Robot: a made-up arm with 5 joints.
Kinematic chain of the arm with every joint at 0, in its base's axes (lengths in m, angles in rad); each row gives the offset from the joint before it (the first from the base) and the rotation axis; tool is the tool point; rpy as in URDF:
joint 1: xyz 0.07 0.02 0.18 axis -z
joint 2: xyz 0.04 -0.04 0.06 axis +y
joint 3: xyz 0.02 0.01 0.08 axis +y
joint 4: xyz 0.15 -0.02 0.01 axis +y
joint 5: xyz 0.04 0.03 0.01 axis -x
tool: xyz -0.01 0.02 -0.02 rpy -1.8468 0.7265 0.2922
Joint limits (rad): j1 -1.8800..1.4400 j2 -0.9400..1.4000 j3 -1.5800..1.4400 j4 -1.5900..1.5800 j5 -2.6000..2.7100
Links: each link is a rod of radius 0.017 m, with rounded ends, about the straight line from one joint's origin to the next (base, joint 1, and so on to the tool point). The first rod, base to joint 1, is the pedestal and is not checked.
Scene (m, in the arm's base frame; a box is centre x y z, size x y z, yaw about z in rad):
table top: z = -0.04
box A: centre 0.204 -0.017 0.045 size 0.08 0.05 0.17 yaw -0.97
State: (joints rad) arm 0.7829 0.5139 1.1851 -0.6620 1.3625
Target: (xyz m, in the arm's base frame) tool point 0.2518 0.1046 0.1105
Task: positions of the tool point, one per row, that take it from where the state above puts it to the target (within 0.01 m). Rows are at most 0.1 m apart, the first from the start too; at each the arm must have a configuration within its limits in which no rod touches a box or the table.
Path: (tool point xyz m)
1: 0.1480 -0.0914 0.1197
2: 0.1882 -0.1070 0.1332
3: 0.2268 -0.1146 0.1564
4: 0.2605 -0.1138 0.1878
5: 0.2866 -0.1050 0.2251
6: 0.3073 -0.0476 0.1907
7: 0.3067 0.0117 0.1594
8: 0.2866 0.0646 0.1323
9: 0.2518 0.1046 0.1105

